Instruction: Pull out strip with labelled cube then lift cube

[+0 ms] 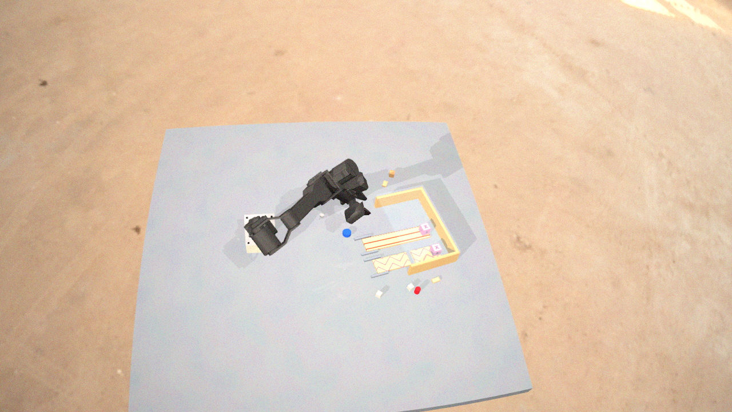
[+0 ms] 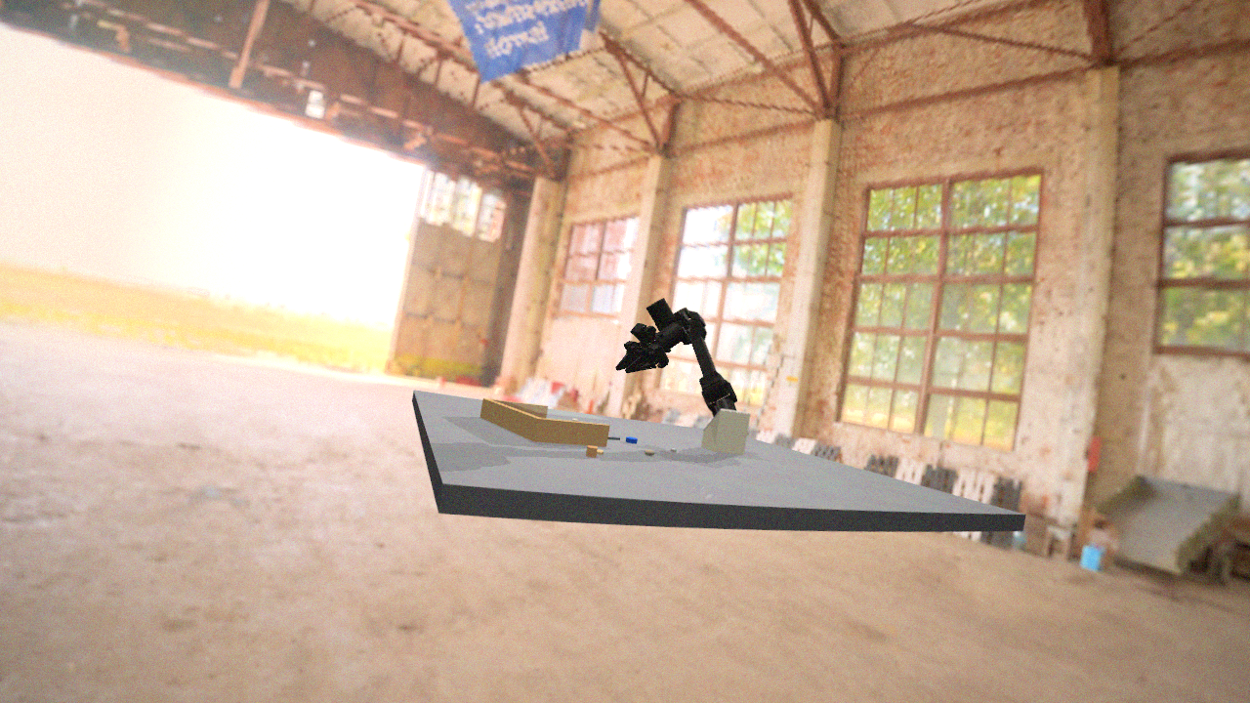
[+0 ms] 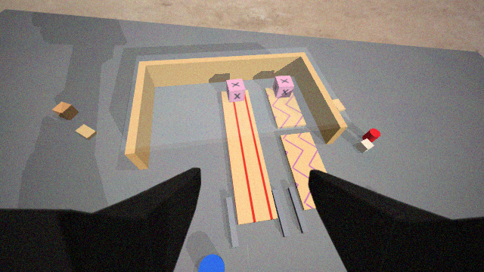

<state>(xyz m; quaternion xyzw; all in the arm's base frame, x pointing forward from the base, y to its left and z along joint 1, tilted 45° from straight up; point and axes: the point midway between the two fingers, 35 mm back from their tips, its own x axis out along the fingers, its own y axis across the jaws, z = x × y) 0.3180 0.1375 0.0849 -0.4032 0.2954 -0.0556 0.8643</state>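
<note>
Right now the blue disc is 180 mm below my gripper tip, 50 mm behind it and 20 mm to the left of it. Round my gripper tip: red cylinder 210 mm to the right, 180 mm ahead, 170 mm below; then orange cube 320 mm to the left, 170 mm below, 130 mm ahead; then zigzag strip 180 mm below, 100 mm to the right, 100 mm ahead.
</note>
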